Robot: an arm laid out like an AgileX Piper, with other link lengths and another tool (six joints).
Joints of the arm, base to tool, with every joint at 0 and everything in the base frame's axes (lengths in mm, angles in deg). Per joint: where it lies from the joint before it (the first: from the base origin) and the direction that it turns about. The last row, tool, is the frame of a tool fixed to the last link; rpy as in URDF.
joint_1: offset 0.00 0.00 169.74 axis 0 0 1
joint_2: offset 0.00 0.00 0.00 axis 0 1 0
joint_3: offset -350.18 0.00 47.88 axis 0 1 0
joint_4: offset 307.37 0.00 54.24 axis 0.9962 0 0.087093
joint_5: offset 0.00 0.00 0.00 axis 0 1 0
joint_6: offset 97.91 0.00 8.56 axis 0.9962 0 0.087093
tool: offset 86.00 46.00 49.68 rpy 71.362 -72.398 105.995
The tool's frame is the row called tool.
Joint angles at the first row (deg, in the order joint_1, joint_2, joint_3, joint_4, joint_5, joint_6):
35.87 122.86 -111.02 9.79 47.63 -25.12
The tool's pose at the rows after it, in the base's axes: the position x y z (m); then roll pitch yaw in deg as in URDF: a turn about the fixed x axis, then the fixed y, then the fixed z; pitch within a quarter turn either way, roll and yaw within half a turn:
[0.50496 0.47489 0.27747 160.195 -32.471 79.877]
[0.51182 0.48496 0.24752 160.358 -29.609 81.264]
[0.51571 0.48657 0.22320 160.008 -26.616 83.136]
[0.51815 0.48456 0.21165 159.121 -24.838 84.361]
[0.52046 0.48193 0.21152 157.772 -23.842 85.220]
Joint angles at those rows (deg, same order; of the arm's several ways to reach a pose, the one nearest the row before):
36.58 127.44 -115.50 9.89 47.51 -25.50
37.10 131.93 -119.56 8.28 49.34 -26.07
37.22 134.83 -121.83 6.66 50.76 -27.48
37.22 135.81 -122.24 5.17 50.89 -28.19
37.22 135.79 -122.46 3.64 50.89 -28.28

